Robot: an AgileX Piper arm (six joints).
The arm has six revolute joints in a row. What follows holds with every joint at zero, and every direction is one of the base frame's. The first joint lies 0.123 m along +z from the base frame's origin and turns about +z. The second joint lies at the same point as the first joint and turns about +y. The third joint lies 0.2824 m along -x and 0.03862 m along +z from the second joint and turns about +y. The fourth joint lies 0.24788 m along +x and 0.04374 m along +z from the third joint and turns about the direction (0.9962, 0, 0.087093). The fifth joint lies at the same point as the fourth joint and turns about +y. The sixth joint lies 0.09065 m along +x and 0.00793 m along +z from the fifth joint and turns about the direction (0.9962, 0, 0.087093). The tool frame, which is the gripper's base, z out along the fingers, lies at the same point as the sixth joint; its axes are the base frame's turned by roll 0, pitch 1.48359 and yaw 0 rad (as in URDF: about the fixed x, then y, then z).
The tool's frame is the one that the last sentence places.
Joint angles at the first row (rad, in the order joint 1, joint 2, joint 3, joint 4, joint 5, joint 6):
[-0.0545 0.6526 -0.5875 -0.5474 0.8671 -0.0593]
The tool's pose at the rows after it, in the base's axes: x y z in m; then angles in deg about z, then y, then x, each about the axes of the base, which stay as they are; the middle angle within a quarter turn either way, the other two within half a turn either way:
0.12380 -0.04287 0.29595 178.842 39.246 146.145
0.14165 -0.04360 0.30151 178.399 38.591 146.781
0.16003 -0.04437 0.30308 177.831 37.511 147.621
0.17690 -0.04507 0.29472 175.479 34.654 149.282
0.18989 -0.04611 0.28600 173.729 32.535 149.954
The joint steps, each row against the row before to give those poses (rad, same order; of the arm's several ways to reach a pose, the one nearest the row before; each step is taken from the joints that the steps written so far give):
[0.0000 0.0761 -0.0246 -0.0188 -0.0357 0.0001]
[-0.0001 0.0819 -0.0506 -0.0042 -0.0147 0.0143]
[0.0000 0.0828 -0.0432 -0.0045 -0.0144 0.0178]
[0.0000 0.0852 -0.0193 0.0000 -0.0063 0.0018]
[0.0000 0.0669 -0.0090 -0.0140 -0.0122 0.0084]

